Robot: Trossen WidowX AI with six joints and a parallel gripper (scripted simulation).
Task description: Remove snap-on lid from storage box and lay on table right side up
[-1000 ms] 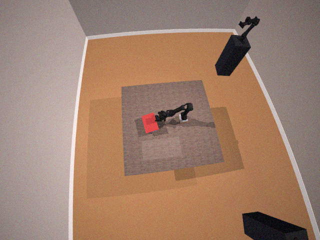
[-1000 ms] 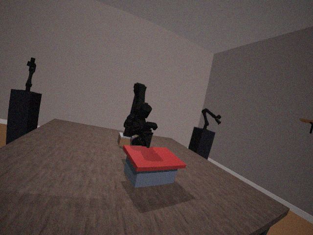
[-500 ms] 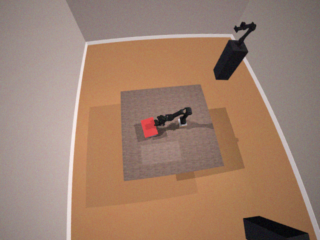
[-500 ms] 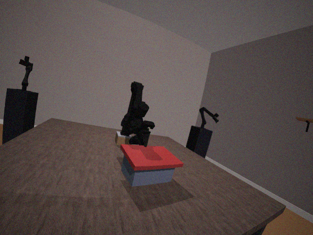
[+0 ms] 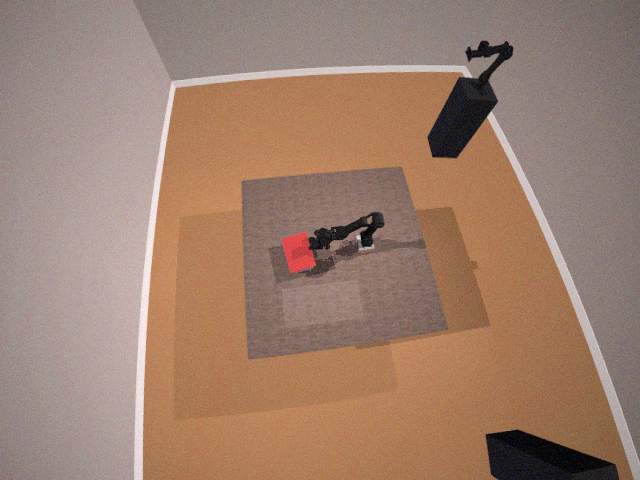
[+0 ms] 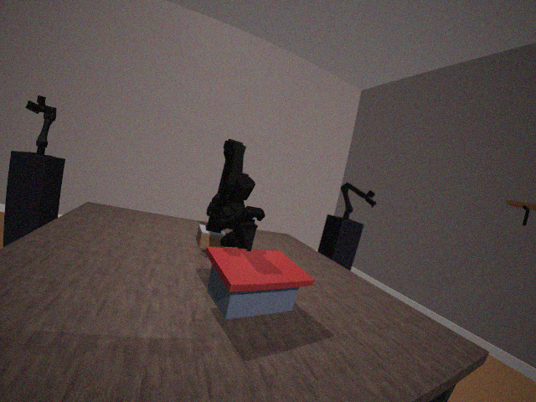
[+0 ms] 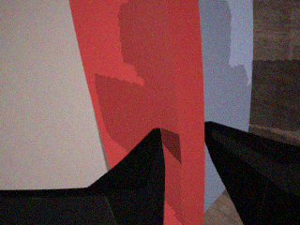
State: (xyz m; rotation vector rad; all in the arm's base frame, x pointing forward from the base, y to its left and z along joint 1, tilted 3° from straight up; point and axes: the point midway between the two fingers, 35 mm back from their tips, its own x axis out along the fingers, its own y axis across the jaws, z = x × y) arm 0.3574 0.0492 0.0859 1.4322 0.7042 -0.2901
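My gripper tip is now 70 mm short of the lid and 20 mm to the right of it. From my gripper tip the other things lie so: blue-grey storage box: 70 mm ahead, 60 mm below, 20 mm to the left.
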